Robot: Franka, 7 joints.
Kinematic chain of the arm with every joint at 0, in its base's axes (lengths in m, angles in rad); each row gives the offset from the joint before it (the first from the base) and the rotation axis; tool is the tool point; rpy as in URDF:
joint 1: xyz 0 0 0.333 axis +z
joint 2: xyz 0 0 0 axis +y
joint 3: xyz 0 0 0.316 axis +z
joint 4: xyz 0.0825 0 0 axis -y
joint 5: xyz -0.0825 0 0.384 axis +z
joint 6: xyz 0 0 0 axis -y
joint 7: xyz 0.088 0 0 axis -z
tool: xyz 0 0 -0.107 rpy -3.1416 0 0
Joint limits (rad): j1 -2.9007..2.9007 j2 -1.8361..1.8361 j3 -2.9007..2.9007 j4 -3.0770..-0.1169 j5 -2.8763..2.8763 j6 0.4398..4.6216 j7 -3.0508..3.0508
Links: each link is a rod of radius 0.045 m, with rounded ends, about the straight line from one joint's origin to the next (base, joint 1, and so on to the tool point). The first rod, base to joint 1, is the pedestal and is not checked.
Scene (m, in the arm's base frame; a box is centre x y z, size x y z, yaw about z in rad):
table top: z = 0
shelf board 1: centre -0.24 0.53 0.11 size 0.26 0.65 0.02 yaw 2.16
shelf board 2: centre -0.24 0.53 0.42 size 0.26 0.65 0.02 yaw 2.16
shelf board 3: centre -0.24 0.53 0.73 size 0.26 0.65 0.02 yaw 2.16
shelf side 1: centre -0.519 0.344 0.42 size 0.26 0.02 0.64 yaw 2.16
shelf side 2: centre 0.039 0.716 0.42 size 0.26 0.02 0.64 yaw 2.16
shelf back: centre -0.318 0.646 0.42 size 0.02 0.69 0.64 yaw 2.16
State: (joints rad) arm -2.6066 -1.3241 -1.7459 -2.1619 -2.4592 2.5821 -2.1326
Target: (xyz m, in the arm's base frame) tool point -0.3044 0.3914 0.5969
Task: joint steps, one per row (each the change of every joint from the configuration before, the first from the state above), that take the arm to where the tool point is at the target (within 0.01 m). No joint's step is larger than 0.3 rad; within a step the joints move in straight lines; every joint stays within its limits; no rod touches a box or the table.
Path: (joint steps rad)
1: -0.0588 0.0902 -0.0430 -0.0558 -0.0419 0.2510 0.0000
2: -0.0588 0.0903 -0.0430 -0.0558 -0.0418 0.2510 0.0000
3: -0.0589 0.0902 -0.0430 -0.0559 -0.0419 0.2510 0.0000
4: -0.0588 0.0903 -0.0430 -0.0558 -0.0419 0.2511 0.0000
5: -0.0588 0.0902 -0.0430 -0.0558 -0.0419 0.2510 0.0000
6: 0.0420 -0.1669 0.2546 -0.0240 0.0527 -0.2244 0.0000
7: 0.0420 -0.1670 0.2547 -0.0240 0.0526 -0.2244 0.0000
8: 0.0420 -0.1669 0.2547 -0.0240 0.0527 -0.2244 0.0000
9: 0.0420 -0.1670 0.2547 -0.0240 0.0526 -0.2244 0.0000
10: 0.1320 0.1488 -0.1000 0.2028 0.0125 -0.1341 0.0000
11: 0.1319 0.1488 -0.1000 0.2027 0.0124 -0.1341 0.0000

